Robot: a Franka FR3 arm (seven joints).
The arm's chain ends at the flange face. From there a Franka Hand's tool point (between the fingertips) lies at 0.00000 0.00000 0.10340 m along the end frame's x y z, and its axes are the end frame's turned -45 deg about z.
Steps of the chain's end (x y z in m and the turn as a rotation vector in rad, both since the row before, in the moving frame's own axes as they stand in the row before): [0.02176 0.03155 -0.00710 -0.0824 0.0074 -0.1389]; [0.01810 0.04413 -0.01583 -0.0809 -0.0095 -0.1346]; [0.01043 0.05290 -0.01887 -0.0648 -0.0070 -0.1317]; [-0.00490 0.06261 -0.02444 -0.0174 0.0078 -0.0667]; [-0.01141 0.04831 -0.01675 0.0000 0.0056 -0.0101]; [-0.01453 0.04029 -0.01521 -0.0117 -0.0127 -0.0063]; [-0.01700 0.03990 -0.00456 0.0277 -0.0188 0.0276]
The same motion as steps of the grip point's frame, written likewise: [-0.01193 0.04461 -0.00745 -0.0635 -0.0530 -0.1389]; [-0.02464 0.04965 -0.01617 -0.0505 -0.0639 -0.1346]; [-0.03498 0.04934 -0.01909 -0.0409 -0.0508 -0.1317]; [-0.04838 0.04267 -0.02446 -0.0178 -0.0068 -0.0667]; [-0.04182 0.02650 -0.01675 -0.0040 0.0040 -0.0101]; [-0.04055 0.01815 -0.01523 0.0007 -0.0173 -0.0063]; [-0.03954 0.01280 -0.00462 0.0329 0.0063 0.0276]
